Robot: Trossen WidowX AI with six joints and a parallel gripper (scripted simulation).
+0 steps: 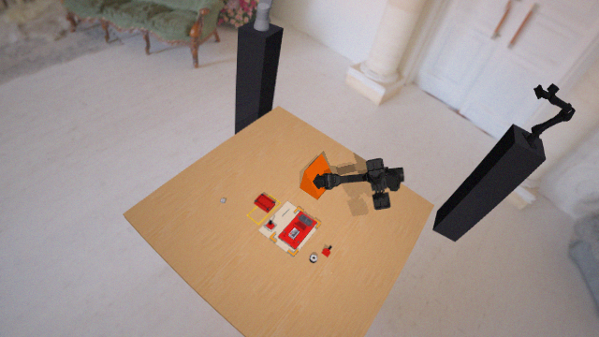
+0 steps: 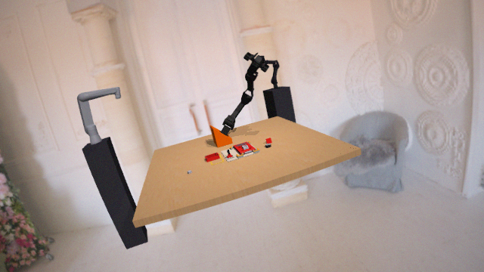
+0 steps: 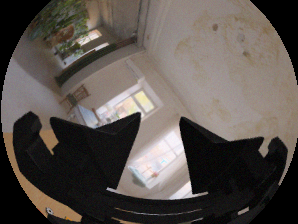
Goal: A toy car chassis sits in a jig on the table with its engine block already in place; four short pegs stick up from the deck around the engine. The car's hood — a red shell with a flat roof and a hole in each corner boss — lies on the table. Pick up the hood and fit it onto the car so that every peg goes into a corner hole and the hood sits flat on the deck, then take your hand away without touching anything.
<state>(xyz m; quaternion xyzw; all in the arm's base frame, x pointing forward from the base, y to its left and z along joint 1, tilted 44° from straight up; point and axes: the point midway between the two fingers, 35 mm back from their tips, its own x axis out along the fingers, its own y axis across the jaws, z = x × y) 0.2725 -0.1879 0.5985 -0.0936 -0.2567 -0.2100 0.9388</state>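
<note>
Right now the red hood is 120 mm behind my gripper tip, 470 mm to the right of it and 620 mm below it. Also, from my gripper tip: jig: 60 mm behind, 270 mm to the right, 620 mm below; then grey wheel: 30 mm ahead, 100 mm to the right, 620 mm below.
</note>
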